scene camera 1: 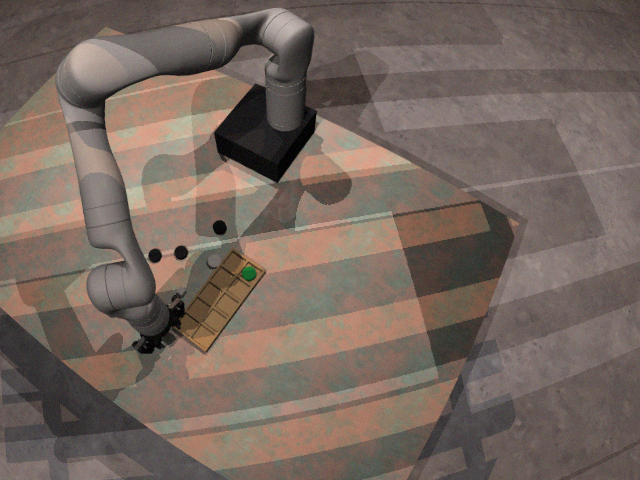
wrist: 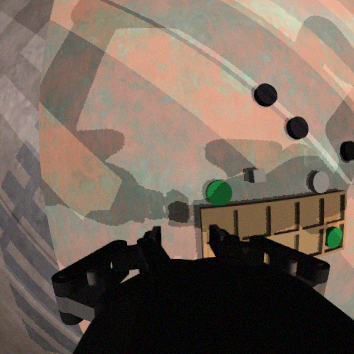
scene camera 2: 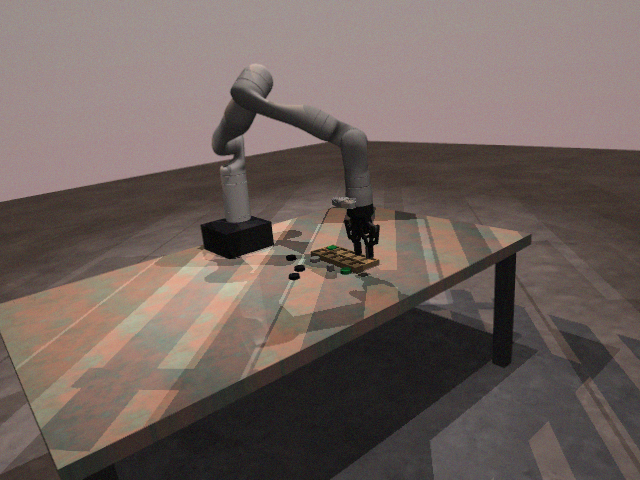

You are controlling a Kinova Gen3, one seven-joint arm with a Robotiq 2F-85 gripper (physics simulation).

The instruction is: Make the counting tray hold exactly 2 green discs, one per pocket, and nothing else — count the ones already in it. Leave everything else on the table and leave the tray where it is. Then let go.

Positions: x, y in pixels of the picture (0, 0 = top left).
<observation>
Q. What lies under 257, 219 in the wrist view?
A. A tan counting tray.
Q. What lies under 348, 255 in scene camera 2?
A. A tan counting tray.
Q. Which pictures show the tan counting tray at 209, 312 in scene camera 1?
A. Scene camera 1, the wrist view and scene camera 2: all of them.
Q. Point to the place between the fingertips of my gripper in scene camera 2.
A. At 364, 256
</observation>
